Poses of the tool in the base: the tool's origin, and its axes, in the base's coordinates. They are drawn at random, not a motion.
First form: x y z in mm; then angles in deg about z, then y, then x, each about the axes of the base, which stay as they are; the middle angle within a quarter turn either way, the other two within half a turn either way.
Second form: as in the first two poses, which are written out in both.
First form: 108 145 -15 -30.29 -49.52 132.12
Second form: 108 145 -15 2.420 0.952 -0.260
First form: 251 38 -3 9.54 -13.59 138.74
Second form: 251 38 -3 2.392 0.065 -0.282
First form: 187 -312 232 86.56 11.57 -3.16
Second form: 187 -312 232 0.198 0.067 1.512
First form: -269 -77 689 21.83 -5.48 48.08
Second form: -269 -77 689 0.787 -0.343 0.195
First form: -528 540 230 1.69 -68.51 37.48
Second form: -528 540 230 1.111 -0.857 -0.977
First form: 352 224 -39 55.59 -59.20 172.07
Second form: 352 224 -39 2.147 0.376 -1.254
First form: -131 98 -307 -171.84 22.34 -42.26
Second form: -131 98 -307 0.741 -0.383 2.981
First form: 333 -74 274 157.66 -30.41 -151.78
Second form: 333 -74 274 2.468 -0.235 -2.533
